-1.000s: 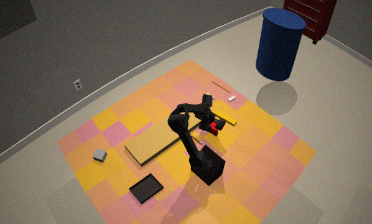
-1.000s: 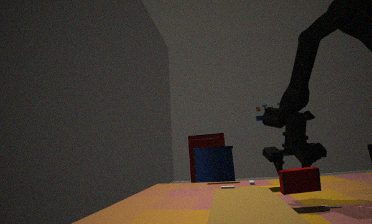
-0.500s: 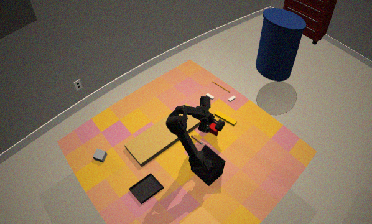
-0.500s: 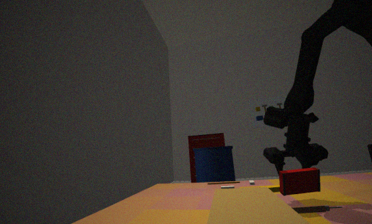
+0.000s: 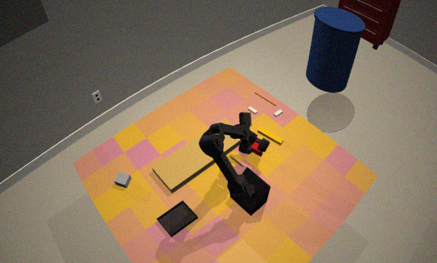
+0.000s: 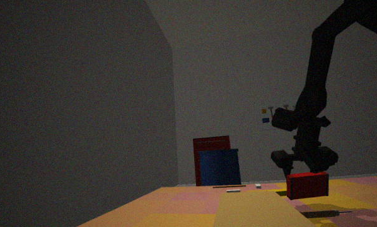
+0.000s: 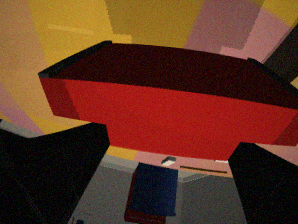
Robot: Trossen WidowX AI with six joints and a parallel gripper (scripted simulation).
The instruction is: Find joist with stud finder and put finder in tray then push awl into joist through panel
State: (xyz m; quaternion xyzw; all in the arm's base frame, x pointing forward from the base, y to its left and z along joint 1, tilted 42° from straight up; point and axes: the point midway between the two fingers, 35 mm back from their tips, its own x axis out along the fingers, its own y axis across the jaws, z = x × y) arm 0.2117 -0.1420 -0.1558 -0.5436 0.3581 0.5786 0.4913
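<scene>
Right now my gripper tip is 10 mm to the right of the red stud finder, 10 mm short of it and 10 mm above it. Round my gripper tip: thin stick 320 mm to the right, 260 mm ahead, 70 mm below; then awl 120 mm to the left, 70 mm below, 30 mm behind; then yellow bar 140 mm to the right, 70 mm below, 20 mm ahead.
</scene>
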